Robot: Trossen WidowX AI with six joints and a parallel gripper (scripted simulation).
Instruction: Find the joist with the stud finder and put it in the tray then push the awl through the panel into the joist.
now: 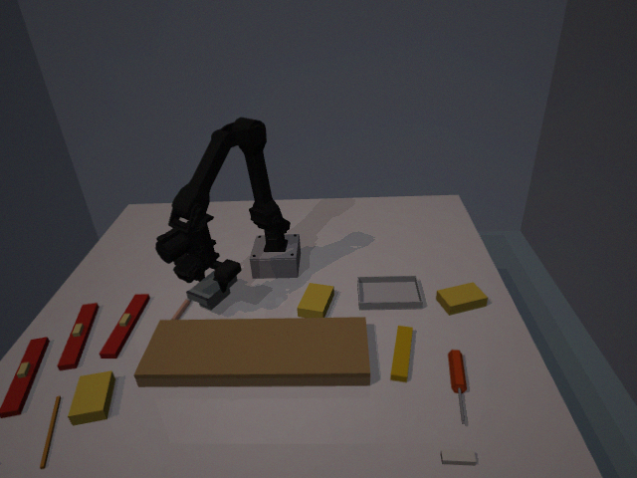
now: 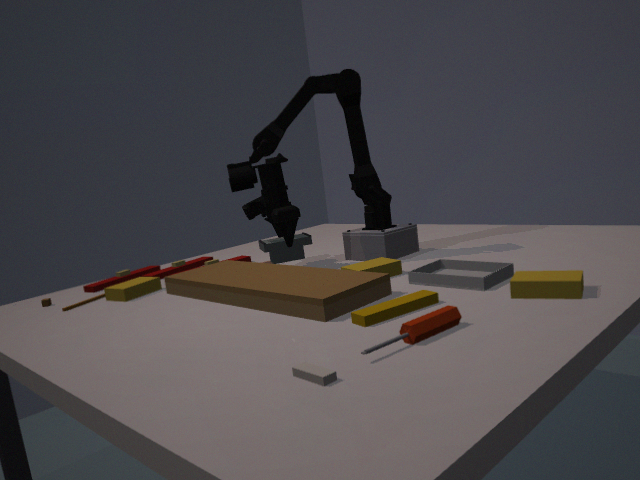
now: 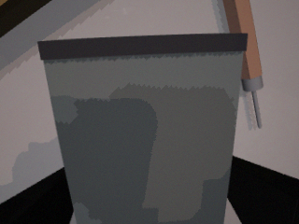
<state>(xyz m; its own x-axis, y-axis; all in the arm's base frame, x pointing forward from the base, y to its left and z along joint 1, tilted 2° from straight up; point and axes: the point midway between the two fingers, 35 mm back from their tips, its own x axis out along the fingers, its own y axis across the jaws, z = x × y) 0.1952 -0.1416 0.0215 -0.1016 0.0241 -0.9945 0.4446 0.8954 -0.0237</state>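
The awl is 90 mm to the right of my gripper tip and 50 mm below it. Round my gripper tip: thin stick: 410 mm ahead, 250 mm to the right, 60 mm below; then stud finder: 20 mm below, 10 mm to the left, 10 mm behind; then grey tray: 470 mm to the left, 50 mm below, 50 mm behind.
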